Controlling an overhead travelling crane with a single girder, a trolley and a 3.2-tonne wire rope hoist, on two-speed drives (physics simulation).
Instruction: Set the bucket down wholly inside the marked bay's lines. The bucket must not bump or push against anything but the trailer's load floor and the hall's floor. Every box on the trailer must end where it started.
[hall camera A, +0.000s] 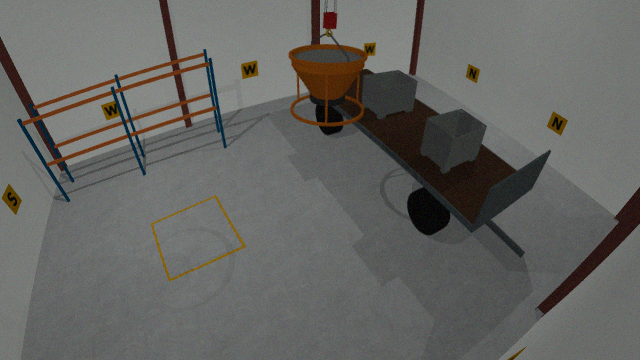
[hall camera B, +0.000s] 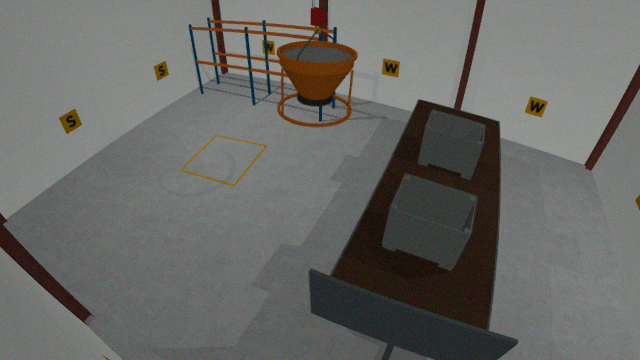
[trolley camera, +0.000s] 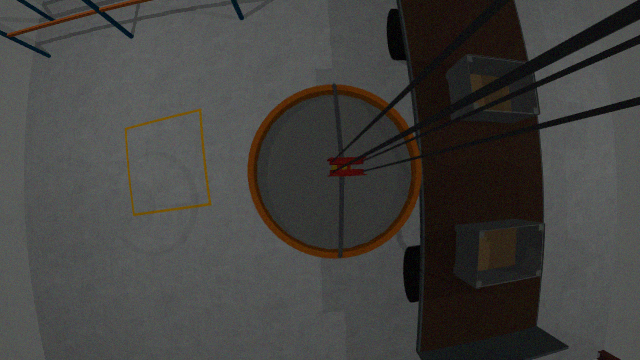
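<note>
The orange bucket (hall camera A: 327, 75) (hall camera B: 316, 75) (trolley camera: 300, 200) hangs upright above the floor from my hook (hall camera A: 328, 33) (hall camera B: 317, 30) (trolley camera: 336, 167), which is shut on its bail. It hangs between the marked bay and the trailer. In the trolley camera its right rim reaches the trailer's side edge in the picture; their height difference is hard to judge. The yellow-lined bay (hall camera A: 183, 210) (hall camera B: 207, 178) (trolley camera: 129, 172) lies left of the bucket in the trolley camera. Two grey boxes, one farther (hall camera A: 390, 92) (hall camera B: 450, 150) (trolley camera: 457, 82) and one nearer the headboard (hall camera A: 452, 140) (hall camera B: 425, 240) (trolley camera: 495, 250), stand upright on the trailer (hall camera A: 405, 132) (hall camera B: 372, 220) (trolley camera: 480, 175).
A blue and orange rack (hall camera A: 160, 77) (hall camera B: 249, 65) (trolley camera: 80, 17) stands near the W wall, beyond the bay. The trailer's grey headboard (hall camera A: 517, 187) (hall camera B: 400, 315) (trolley camera: 505, 342) rises at its end. Wheels (hall camera A: 428, 212) (trolley camera: 412, 275) show at the trailer's bay side.
</note>
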